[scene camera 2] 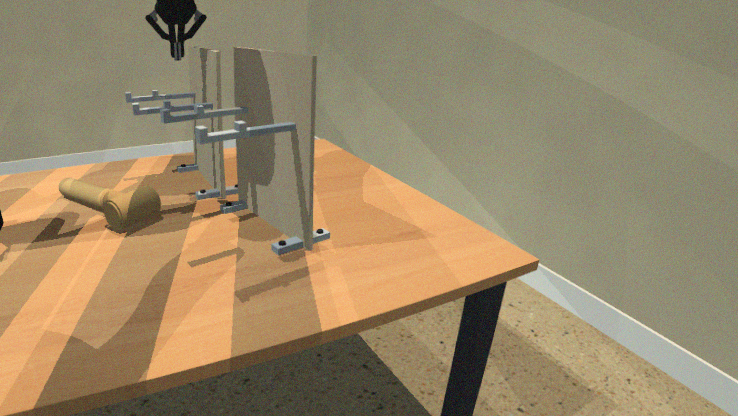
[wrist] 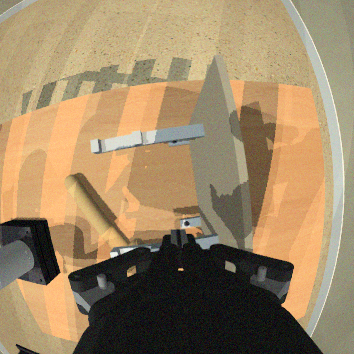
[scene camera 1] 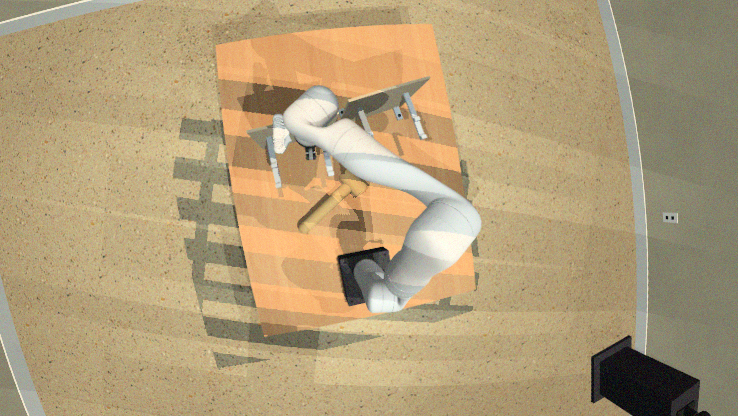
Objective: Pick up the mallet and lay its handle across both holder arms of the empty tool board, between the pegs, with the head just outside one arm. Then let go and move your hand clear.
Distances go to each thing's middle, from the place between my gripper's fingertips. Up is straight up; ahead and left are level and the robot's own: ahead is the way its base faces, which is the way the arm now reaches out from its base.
Now: hand 26 cm above the wooden mallet (scene camera 2: 121,210), 18 cm past it and 4 cm to the left of it.
